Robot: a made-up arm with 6 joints.
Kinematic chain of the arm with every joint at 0, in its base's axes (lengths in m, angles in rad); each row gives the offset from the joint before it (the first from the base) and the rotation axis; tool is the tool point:
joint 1: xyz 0 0 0.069 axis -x
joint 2: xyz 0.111 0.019 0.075 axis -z
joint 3: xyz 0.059 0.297 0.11 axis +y
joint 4: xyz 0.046 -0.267 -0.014 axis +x
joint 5: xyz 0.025 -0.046 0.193 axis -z
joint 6: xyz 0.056 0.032 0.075 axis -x
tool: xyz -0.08 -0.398 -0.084
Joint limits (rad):
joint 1: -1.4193..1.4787
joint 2: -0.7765..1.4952
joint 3: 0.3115..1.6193
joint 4: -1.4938..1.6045
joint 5: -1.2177..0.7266
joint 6: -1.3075..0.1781
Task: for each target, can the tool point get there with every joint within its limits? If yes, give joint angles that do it. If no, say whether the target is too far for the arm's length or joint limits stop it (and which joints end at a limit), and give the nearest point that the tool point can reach.
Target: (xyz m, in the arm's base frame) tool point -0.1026 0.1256 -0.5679
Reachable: no: joint limits stop it (at a limit: joint 1, joint 3, joint 5, joint 6) | nearest point -0.0408 0.0411 -0.3708 | short by 0.223 m
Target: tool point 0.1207 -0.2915 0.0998
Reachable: yes | joints 0.1391 0.6460 0.4762 0.3637 -0.6058 -0.4889
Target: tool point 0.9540 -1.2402 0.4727
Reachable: no: too far | nearest point 0.4878 -0.5441 0.2585 | short by 0.865 m
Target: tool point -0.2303 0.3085 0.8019
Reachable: no: joint limits stop it (at a limit: joint 2, joint 3, joint 6) | nearest point -0.1093 0.2323 0.6208 | short by 0.231 m
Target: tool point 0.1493 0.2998 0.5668
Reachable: yes | joints 0.8653 0.6048 0.5858 -0.6199 0.5065 0.0333
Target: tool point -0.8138 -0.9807 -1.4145
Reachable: no: too far | nearest point -0.1093 -0.3871 -0.3459 | short by 1.411 m
